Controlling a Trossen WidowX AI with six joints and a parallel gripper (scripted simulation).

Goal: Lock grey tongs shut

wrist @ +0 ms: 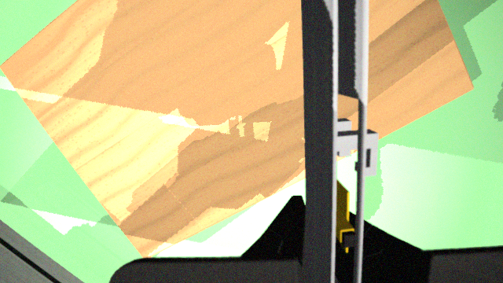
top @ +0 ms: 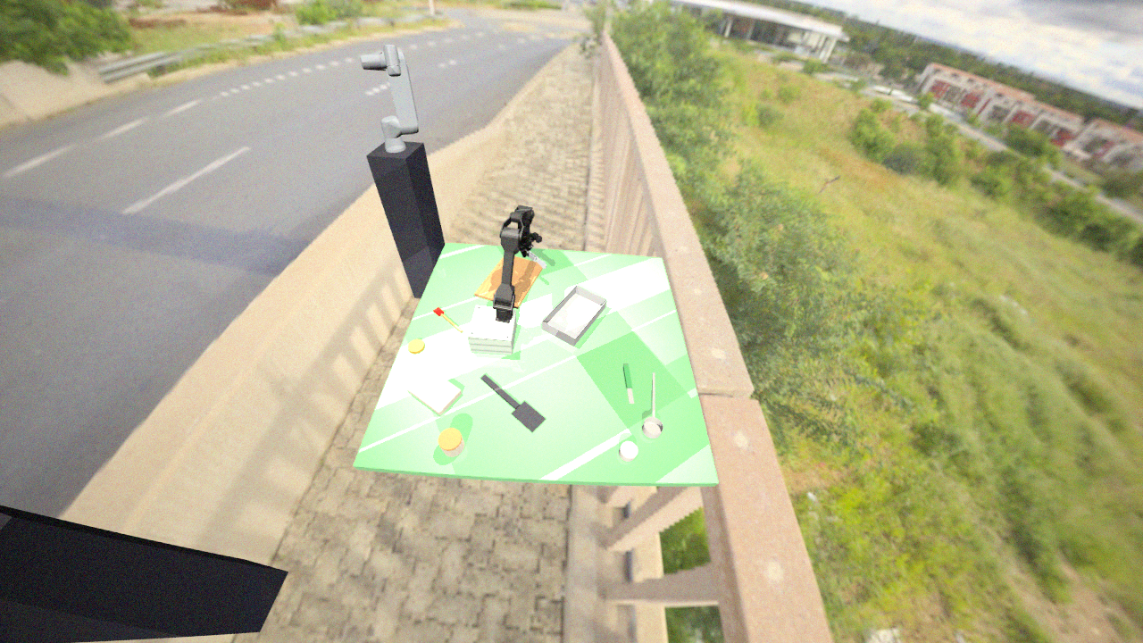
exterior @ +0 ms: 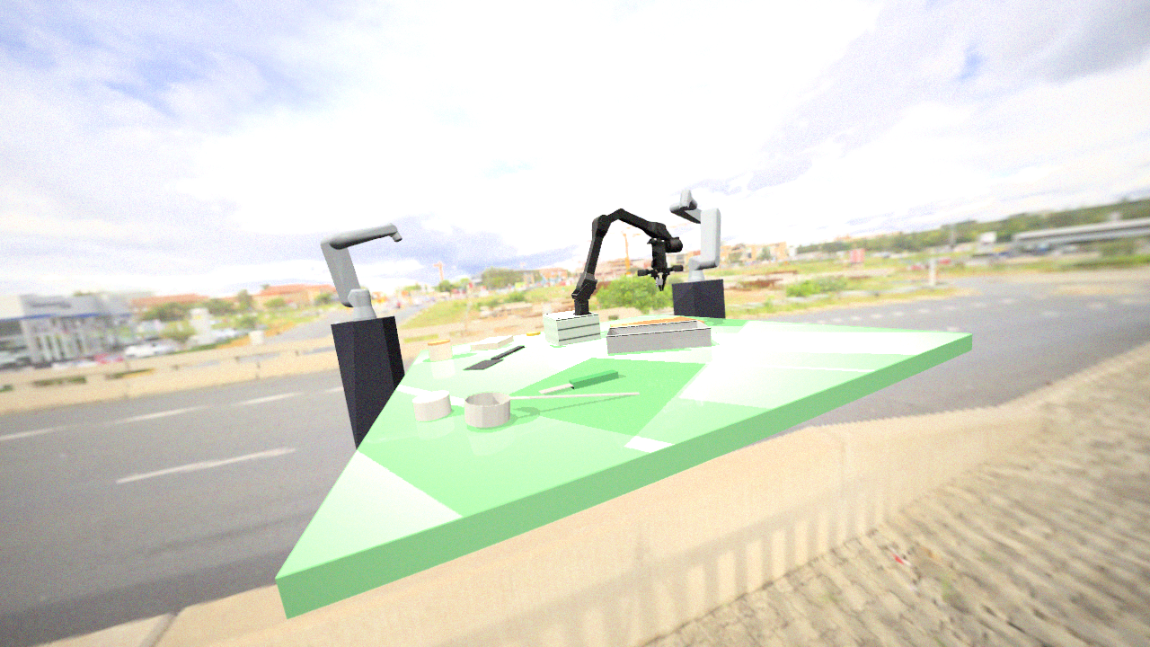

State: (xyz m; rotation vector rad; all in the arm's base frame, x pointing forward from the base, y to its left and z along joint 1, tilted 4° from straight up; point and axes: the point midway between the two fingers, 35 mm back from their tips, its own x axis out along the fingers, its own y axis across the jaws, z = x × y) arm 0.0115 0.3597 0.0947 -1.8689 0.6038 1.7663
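Now: the yellow latch piece 4 cm above my gripper tip, 1 cm to the left of it and 1 cm behind it. Also, from my gripper tip: wooden board (15 cm below, 7 cm behind, 1 cm to the right); then orange disc (52 cm to the right, 38 cm behind, 15 cm below); then grey roasting tin (29 cm ahead, 22 cm to the right, 13 cm below).
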